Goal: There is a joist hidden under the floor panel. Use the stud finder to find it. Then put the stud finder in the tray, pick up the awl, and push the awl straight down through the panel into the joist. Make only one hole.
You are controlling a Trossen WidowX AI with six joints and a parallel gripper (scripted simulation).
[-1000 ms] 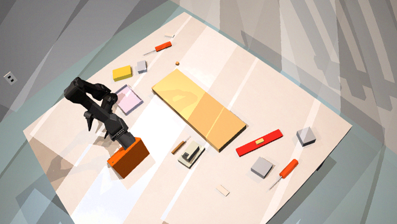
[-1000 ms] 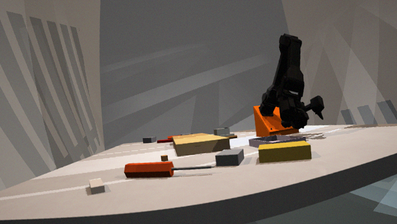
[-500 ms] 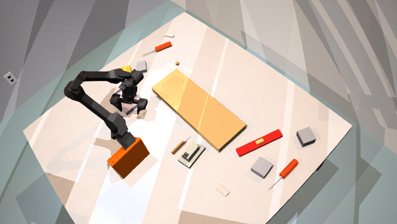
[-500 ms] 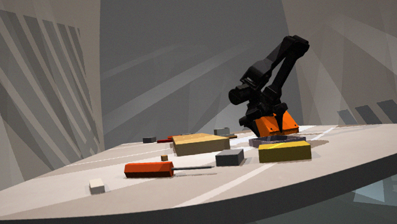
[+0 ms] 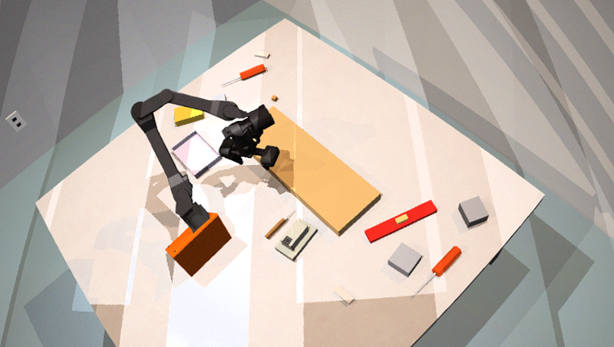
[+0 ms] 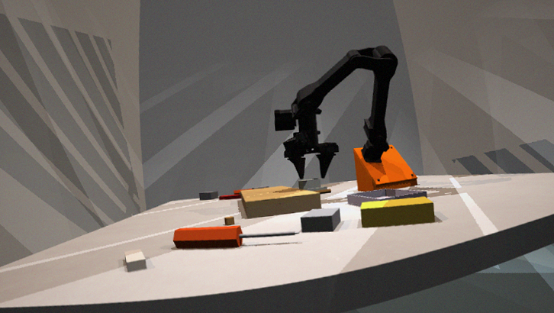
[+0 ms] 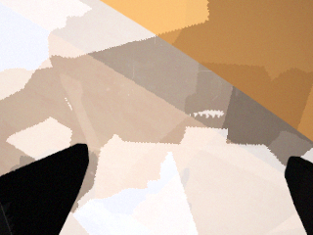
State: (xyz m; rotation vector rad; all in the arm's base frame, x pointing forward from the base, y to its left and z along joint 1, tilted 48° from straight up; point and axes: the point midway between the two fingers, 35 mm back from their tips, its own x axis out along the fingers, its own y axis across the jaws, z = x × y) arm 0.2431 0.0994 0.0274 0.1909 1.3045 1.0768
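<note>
My gripper tip is now 27 cm to the left of the stud finder, 7 cm past it and 3 cm above it. Round my gripper tip: yellow block (42 cm to the left, 5 cm below, 3 cm behind); tray (24 cm to the left, 11 cm behind, 6 cm below); awl (18 cm to the right, 6 cm below, 4 cm behind).
</note>
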